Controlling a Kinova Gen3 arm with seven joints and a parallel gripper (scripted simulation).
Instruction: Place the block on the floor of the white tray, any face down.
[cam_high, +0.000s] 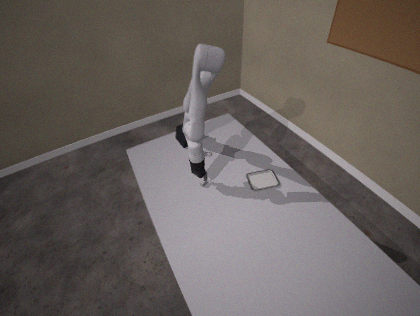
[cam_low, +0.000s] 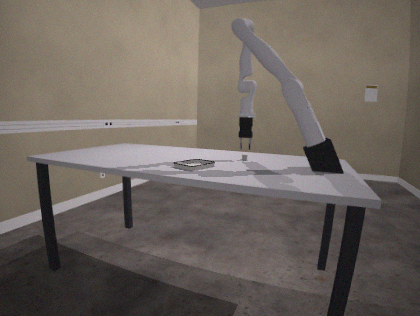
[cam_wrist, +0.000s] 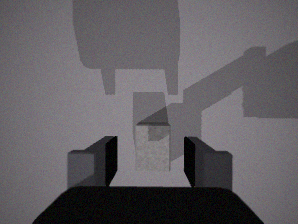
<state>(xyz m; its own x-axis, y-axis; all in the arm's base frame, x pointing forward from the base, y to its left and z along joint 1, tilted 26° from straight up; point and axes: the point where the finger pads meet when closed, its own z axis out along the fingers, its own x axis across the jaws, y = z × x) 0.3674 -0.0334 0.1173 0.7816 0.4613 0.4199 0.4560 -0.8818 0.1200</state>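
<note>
My hand is 60 mm above the grey block. Also, from my hand: white tray 340 mm to the left, 100 mm ahead, 60 mm below.
</note>
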